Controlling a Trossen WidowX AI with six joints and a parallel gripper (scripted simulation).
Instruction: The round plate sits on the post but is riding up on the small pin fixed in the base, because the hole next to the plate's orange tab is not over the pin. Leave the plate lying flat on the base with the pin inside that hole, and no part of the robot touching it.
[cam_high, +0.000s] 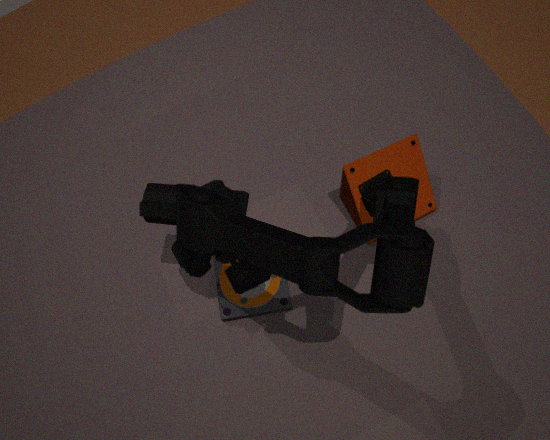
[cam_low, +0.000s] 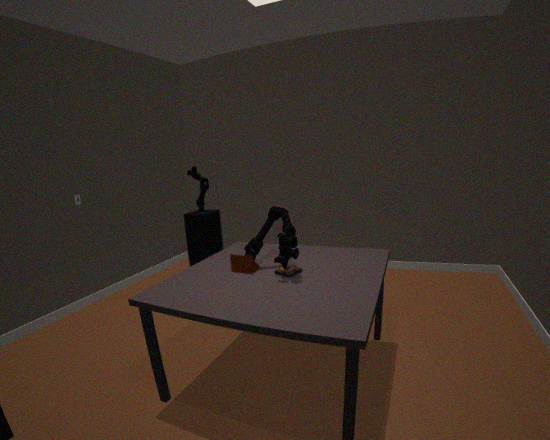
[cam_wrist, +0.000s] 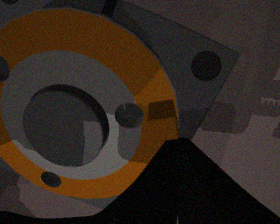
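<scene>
Now: the round plate 10 mm ahead of my gripper tip and 30 mm to the left of it. The rest, counted from my gripper tip: grey square base: 50 mm to the left, 20 mm below.
</scene>
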